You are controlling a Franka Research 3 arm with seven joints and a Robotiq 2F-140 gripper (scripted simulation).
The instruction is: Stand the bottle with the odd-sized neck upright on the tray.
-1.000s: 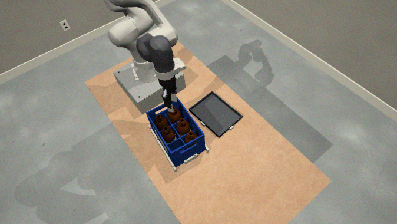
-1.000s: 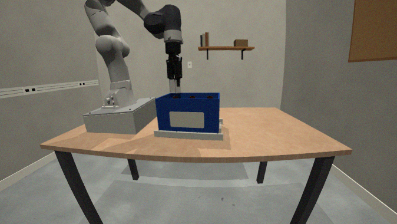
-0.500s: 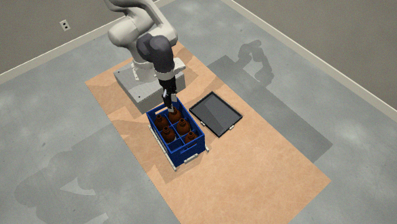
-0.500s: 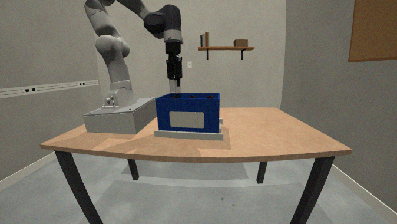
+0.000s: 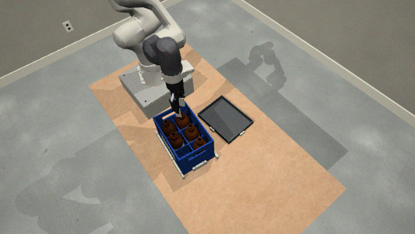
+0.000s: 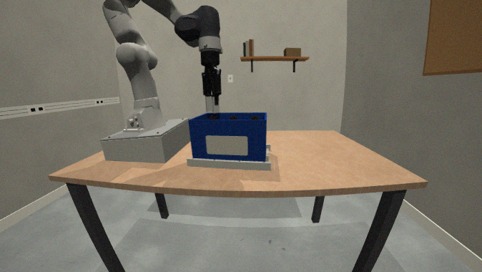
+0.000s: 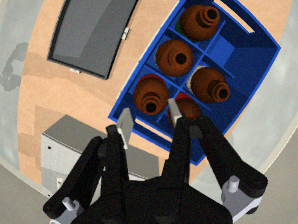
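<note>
Right now the bottle is 9 cm to the right of my hand and 13 cm below it. From my hand the other things lie so: blue crate (9 cm ahead, 4 cm to the right, 13 cm below); dark grey tray (6 cm ahead, 22 cm to the left, 20 cm below).
</note>
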